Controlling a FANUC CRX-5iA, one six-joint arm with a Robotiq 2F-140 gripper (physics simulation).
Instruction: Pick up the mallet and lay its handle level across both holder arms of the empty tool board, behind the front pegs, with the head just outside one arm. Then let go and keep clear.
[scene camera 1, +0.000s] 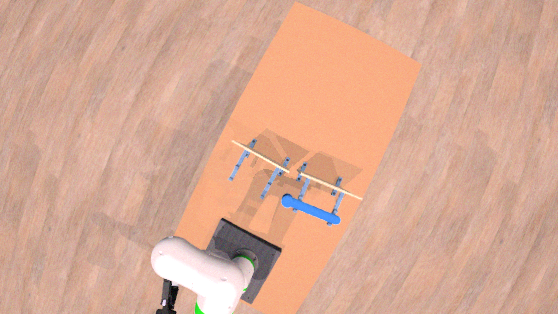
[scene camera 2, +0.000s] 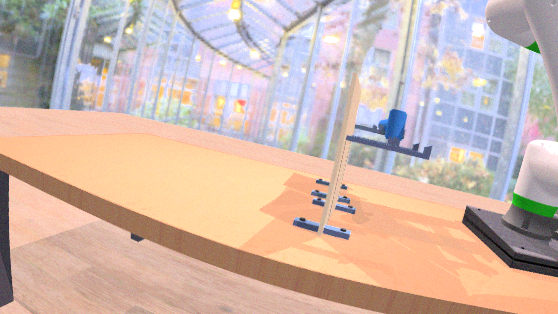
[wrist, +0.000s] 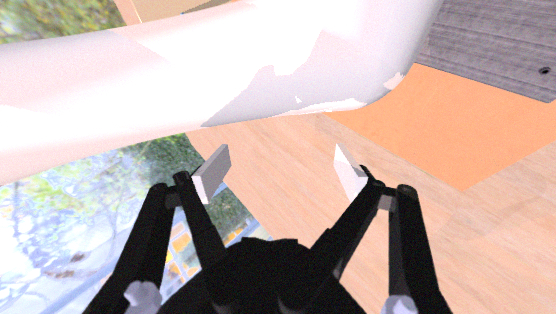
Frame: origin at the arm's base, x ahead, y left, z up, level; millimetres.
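Seen in the pictures: gripper, fingertip midpoint: (wrist: 281, 154); arm's base, origin of the base link: (scene camera 1: 245, 260) (scene camera 2: 525, 229).
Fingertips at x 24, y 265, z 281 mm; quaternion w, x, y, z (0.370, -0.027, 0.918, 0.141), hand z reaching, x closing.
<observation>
Offsets run from my fingertips to a thing's middle. "spot": to the spot under its first point. Level surfaces: height alone.
The blue mallet lies across the arms of the right-hand board in scene camera 1. Its handle {spot: dz -74, dx +395, dy -499 mm} (scene camera 1: 315, 210) runs along the front of that board, and its head {spot: dz -53, dx +403, dy -374 mm} (scene camera 1: 287, 201) (scene camera 2: 397, 124) is the rounded end nearer the other board. The empty tool board {dz -181, dx +494, dy -207 mm} (scene camera 1: 265, 159) (scene camera 2: 350, 115) stands upright on the left, its two holder arms (scene camera 1: 239, 166) (scene camera 2: 372, 143) bare and reaching toward the robot, with upturned front pegs. My gripper (wrist: 281, 154) is open and empty, away from both boards beyond the table side. It shows partly at the bottom of scene camera 1 and not in scene camera 2.
The mallet's board {spot: dz -21, dx +522, dy -481 mm} (scene camera 1: 322, 181) stands close to the right of the empty one, with a narrow gap. The dark robot base plate (scene camera 1: 220, 232) (scene camera 2: 487, 237) (wrist: 480, 50) is in front of the boards on the orange table {dz -329 mm} (scene camera 1: 340, 75) (scene camera 2: 125, 175) (wrist: 450, 135). The white arm (wrist: 200, 80) crosses the wrist view.
</observation>
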